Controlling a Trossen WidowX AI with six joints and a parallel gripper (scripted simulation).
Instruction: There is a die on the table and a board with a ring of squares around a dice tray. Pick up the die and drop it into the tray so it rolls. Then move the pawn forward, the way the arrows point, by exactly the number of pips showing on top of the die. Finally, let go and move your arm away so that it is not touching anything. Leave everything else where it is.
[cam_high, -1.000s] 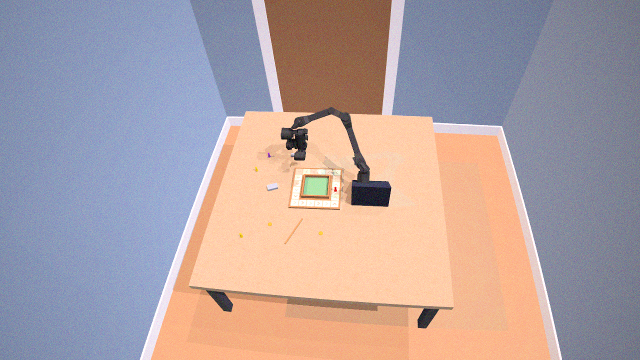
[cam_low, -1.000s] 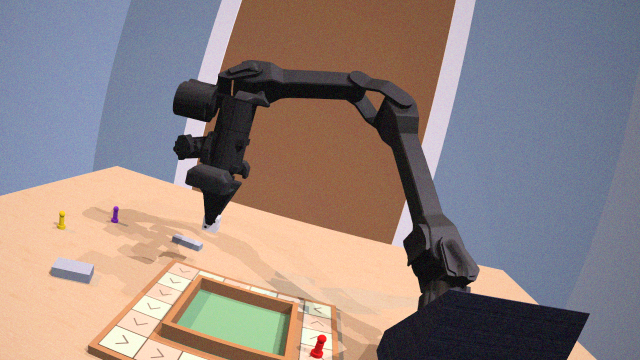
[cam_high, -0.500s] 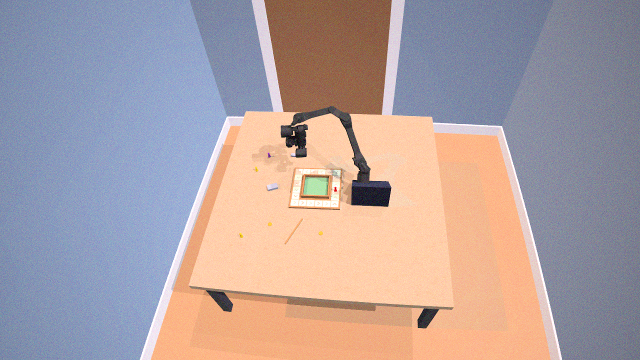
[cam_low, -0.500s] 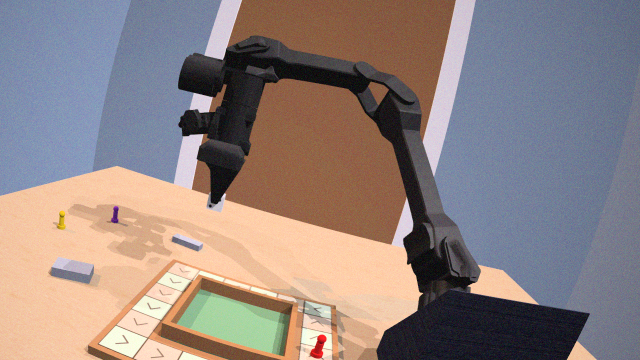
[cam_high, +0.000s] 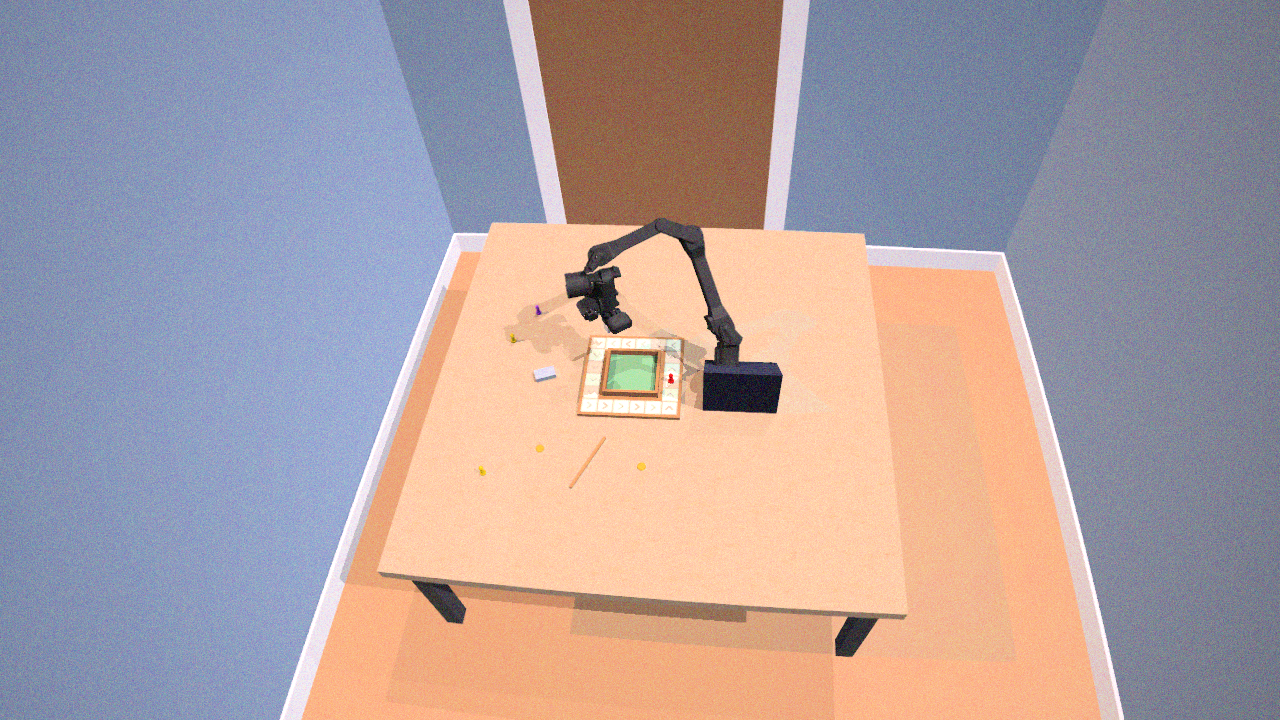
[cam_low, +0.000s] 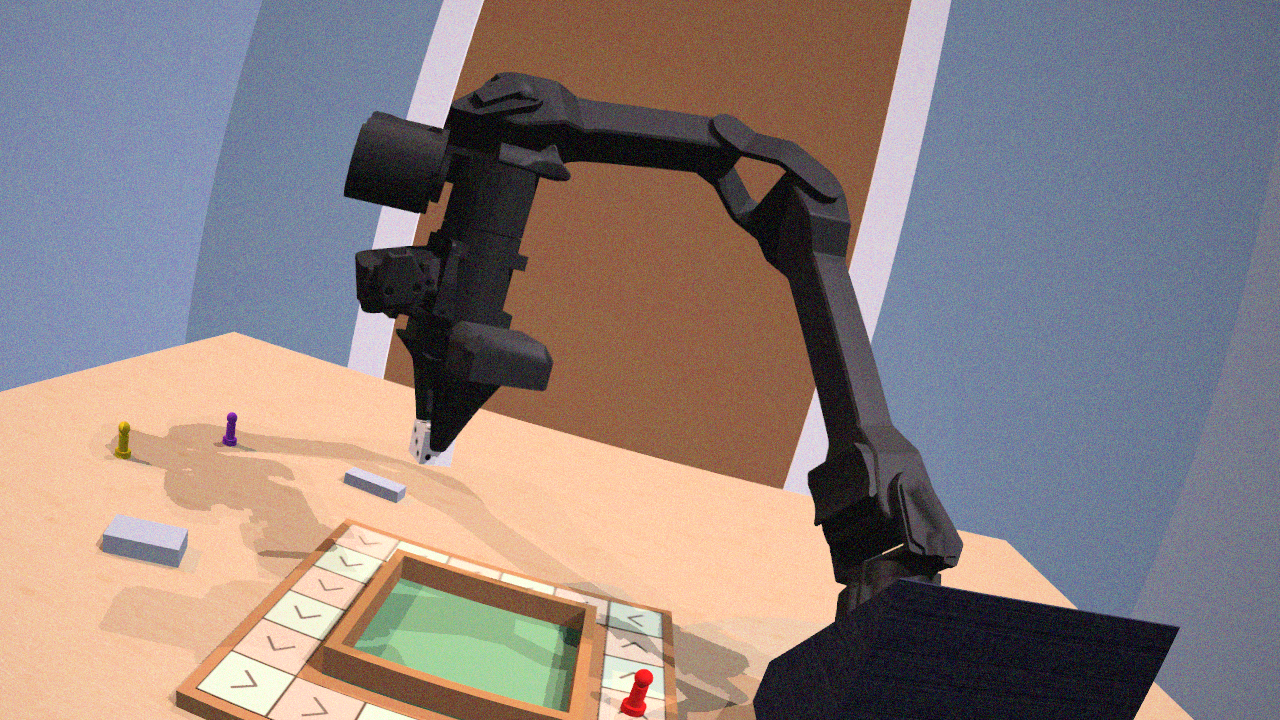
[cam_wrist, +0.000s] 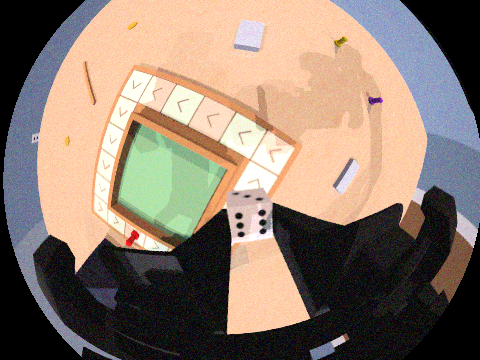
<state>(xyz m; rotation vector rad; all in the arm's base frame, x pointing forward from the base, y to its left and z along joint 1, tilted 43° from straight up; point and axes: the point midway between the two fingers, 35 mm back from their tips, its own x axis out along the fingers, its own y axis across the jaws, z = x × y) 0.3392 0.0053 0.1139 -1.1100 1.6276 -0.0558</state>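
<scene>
The red pawn is 19 cm behind my gripper tip, 10 cm to the left of it and 9 cm below it. Also, from my gripper tip: white die (right at my gripper tip); then purple pawn (26 cm ahead, 14 cm to the right, 10 cm below); then dice tray (11 cm below, 8 cm to the left, 7 cm behind).
</scene>
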